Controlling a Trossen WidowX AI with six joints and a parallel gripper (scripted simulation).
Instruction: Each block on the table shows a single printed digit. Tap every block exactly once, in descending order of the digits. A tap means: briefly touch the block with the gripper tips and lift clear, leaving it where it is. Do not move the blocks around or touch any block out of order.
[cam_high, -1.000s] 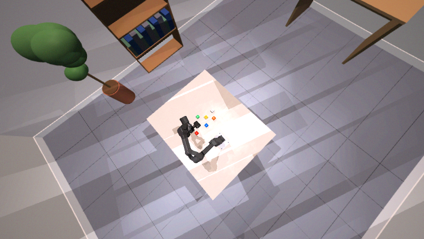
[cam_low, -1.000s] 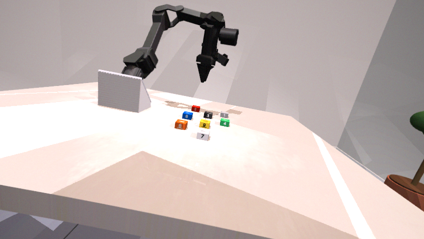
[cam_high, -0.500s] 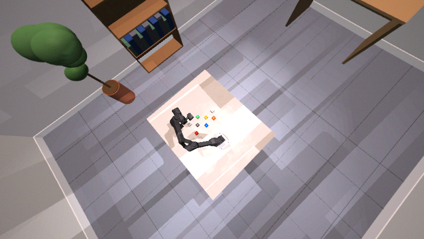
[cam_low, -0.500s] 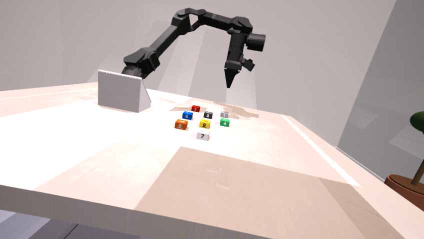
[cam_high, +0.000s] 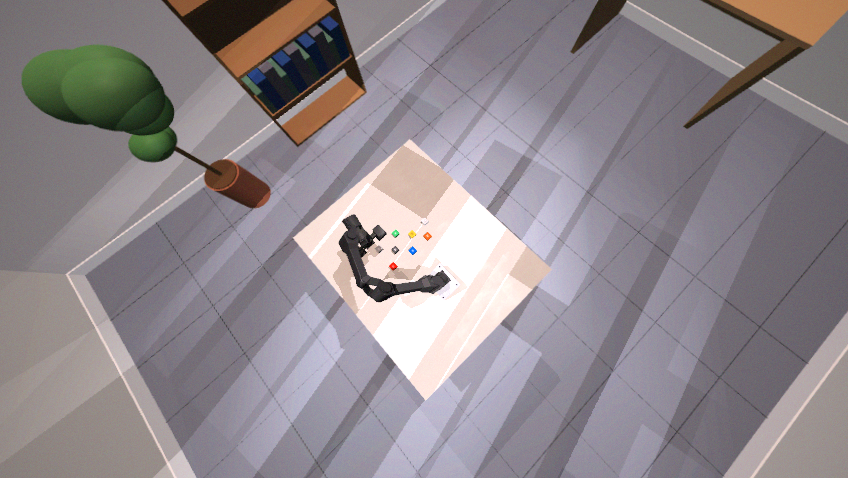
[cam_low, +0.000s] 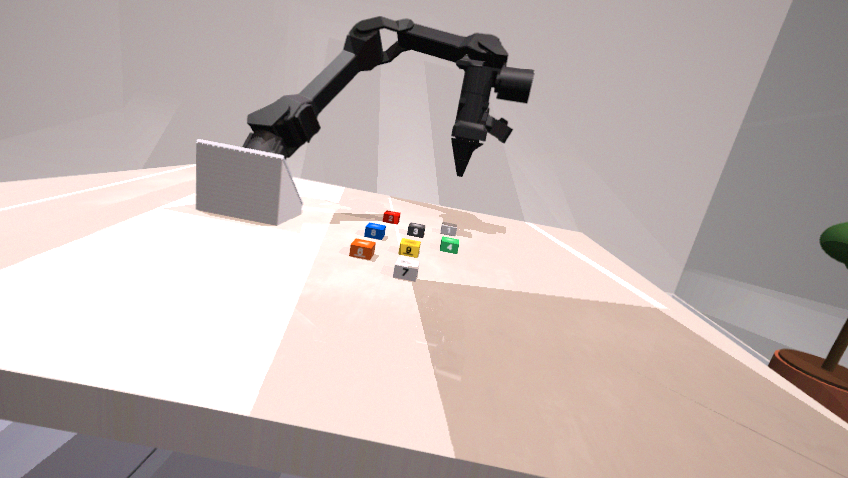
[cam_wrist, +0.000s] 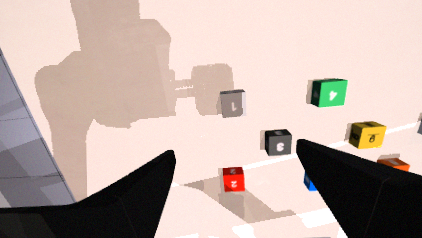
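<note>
My gripper tip is now 20 cm to the left of the yellow 9 block, 12 cm above it and 5 cm past it. From my gripper tip the other things lie so: grey 1 block: 12 cm below, 1 cm to the right; then red 2 block: 12 cm below, 12 cm behind, 1 cm to the right; then black 3 block: 12 cm below, 8 cm to the right, 6 cm behind.
</note>
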